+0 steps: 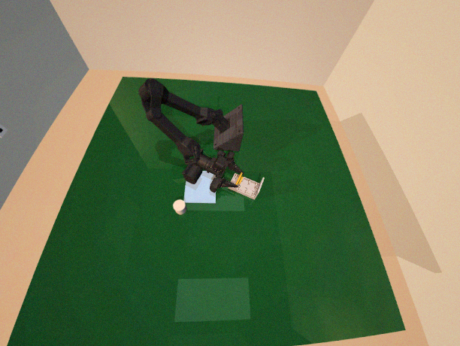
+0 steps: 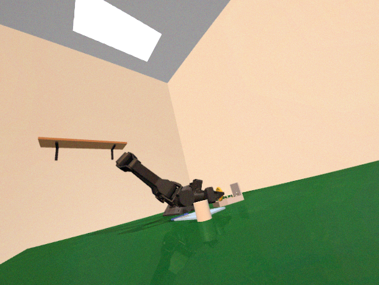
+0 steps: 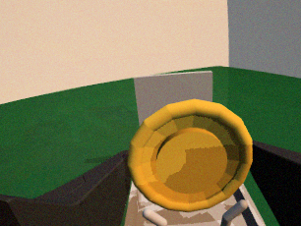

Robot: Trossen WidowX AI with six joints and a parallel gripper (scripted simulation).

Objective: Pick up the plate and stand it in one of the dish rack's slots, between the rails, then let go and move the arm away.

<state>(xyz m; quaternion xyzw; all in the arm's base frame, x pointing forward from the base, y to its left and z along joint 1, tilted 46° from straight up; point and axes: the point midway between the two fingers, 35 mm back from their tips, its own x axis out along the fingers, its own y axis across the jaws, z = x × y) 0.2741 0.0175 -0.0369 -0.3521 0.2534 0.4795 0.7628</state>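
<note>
The orange plate is 10 mm to the right of my gripper tip. Round my gripper tip: dish rack: 10 mm ahead, 20 mm to the left, 30 mm below; cream cup: 110 mm ahead, 240 mm to the right, 20 mm below; blue spoon: 90 mm behind, 170 mm to the right, 50 mm below.
</note>
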